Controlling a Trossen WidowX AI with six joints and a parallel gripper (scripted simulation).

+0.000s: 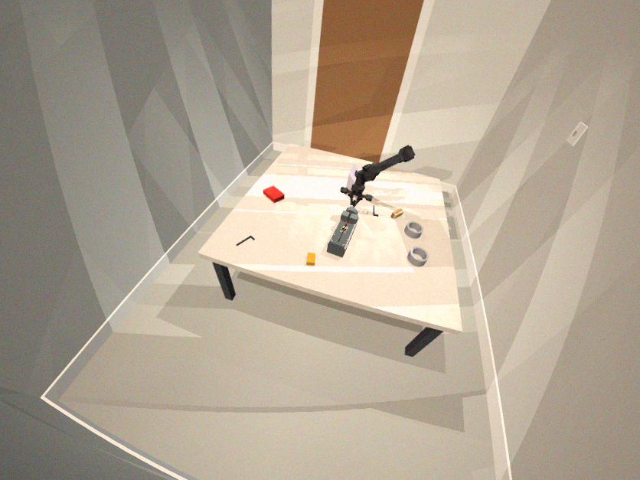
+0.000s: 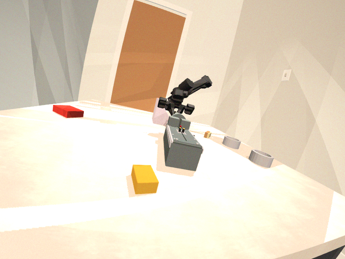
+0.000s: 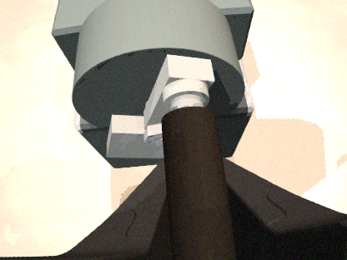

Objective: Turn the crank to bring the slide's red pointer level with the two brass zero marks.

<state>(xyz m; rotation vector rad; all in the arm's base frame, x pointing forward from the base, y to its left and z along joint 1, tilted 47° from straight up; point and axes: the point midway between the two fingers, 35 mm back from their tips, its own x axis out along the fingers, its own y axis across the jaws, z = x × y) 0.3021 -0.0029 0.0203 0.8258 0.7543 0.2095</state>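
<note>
The red pointer is 13 cm ahead of my gripper tip, 1 cm to the right of it and 1 cm below it. Also, from my gripper tip: dark brown crank handle: 3 cm above, 2 cm behind; then yellow block: 36 cm ahead, 14 cm to the right, 8 cm below; then tan block: 29 cm to the left, 14 cm behind, 7 cm below.
</note>
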